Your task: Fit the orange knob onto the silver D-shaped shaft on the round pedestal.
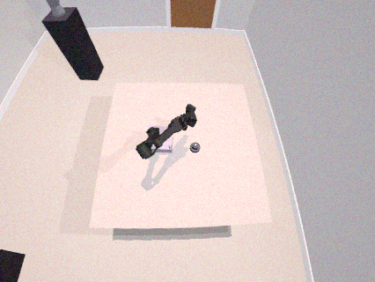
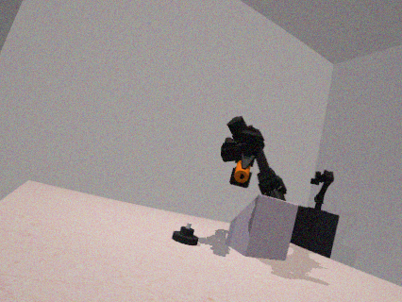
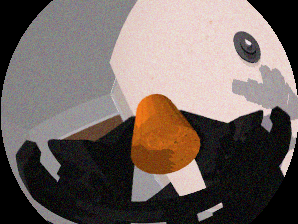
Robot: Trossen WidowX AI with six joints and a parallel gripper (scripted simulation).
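My gripper tip is 10 mm past the orange knob, 20 mm to the left of it and 20 mm below it. The rest, counted from my gripper tip: round pedestal: 50 mm ahead, 150 mm to the right, 210 mm below.
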